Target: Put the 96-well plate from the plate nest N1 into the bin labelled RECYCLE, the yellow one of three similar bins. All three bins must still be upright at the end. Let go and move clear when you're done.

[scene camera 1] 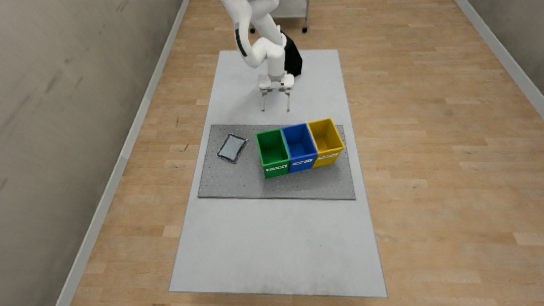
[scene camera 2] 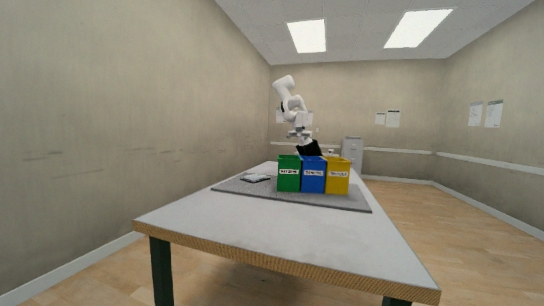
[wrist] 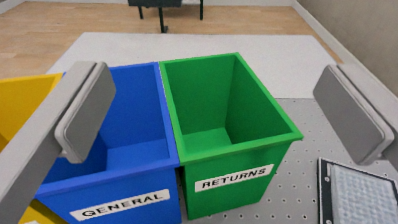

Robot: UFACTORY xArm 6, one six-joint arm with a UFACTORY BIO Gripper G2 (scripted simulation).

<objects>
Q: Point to a green bin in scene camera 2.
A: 288,179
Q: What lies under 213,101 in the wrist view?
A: A green bin.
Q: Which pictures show the green bin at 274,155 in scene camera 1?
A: Scene camera 1, scene camera 2 and the wrist view: all of them.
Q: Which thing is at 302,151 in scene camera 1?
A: A blue bin.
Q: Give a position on a yellow recycle bin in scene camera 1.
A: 326,138
</objects>
